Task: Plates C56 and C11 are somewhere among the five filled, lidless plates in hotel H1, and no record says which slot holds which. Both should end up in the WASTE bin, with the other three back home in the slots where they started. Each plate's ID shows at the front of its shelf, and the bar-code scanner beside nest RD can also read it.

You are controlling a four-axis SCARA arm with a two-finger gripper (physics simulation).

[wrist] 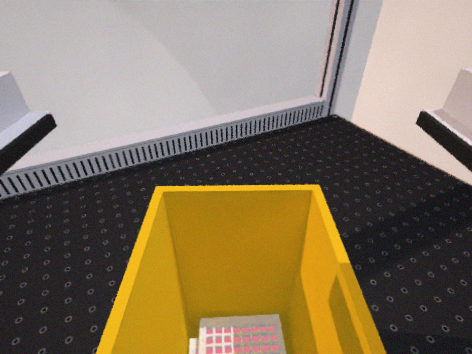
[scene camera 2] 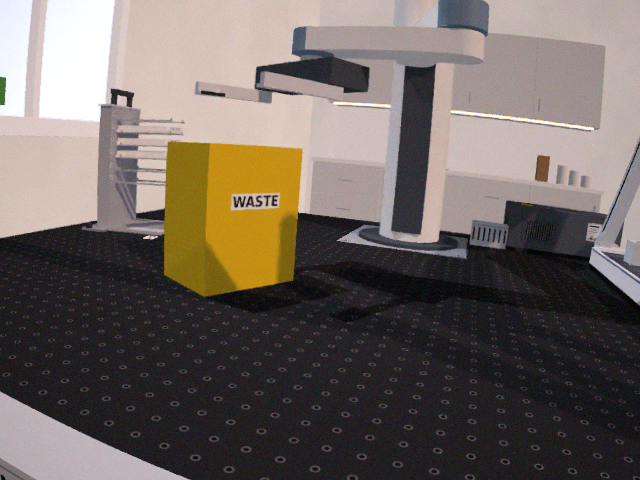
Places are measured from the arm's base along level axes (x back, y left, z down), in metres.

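Where they show: gripper, fingertip midpoint: [wrist: 235,98] [scene camera 2: 226,83]; arm's base, link origin: [scene camera 2: 408,244].
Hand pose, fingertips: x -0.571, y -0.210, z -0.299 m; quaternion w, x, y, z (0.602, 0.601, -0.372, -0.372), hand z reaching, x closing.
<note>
Each offset is from my fingertips to the top centre of the thing. "pt": to the spot under its first point.
The yellow WASTE bin {dx +0.022, dy +0.010, dz +0.087 m} [scene camera 2: 251,242] [wrist: 240,240] stands upright on the deck. In the wrist view, a plate with pink-filled wells {pt dx -0.018, dy -0.013, dz +0.253 m} [wrist: 241,340] lies inside it, and another pale edge shows at its left. My gripper [scene camera 2: 229,86] [wrist: 235,98] is open, fingers wide apart and empty, above the bin. Hotel H1 [scene camera 2: 107,165] stands behind the bin at the left of the scene view. Three plates {dx +0.268, dy -0.350, dz +0.052 m} [scene camera 2: 149,130] {dx +0.268, dy -0.350, dz +0.080 m} [scene camera 2: 147,142] {dx +0.268, dy -0.350, dz +0.109 m} [scene camera 2: 142,154] show on its shelves; the shelves above and below them look bare. The plate IDs are unreadable. Nest RD and the scanner cannot be made out.
The arm's column [scene camera 2: 413,155] stands behind the bin at the right. A small slotted grey block {pt dx +0.616, dy +0.413, dz +0.254 m} [scene camera 2: 489,234] and a dark vented box {pt dx +0.605, dy +0.560, dz +0.220 m} [scene camera 2: 547,229] stand farther right. A slotted strip {pt dx -0.433, dy -0.103, dz +0.268 m} [wrist: 190,142] runs along the pale wall in the wrist view.
</note>
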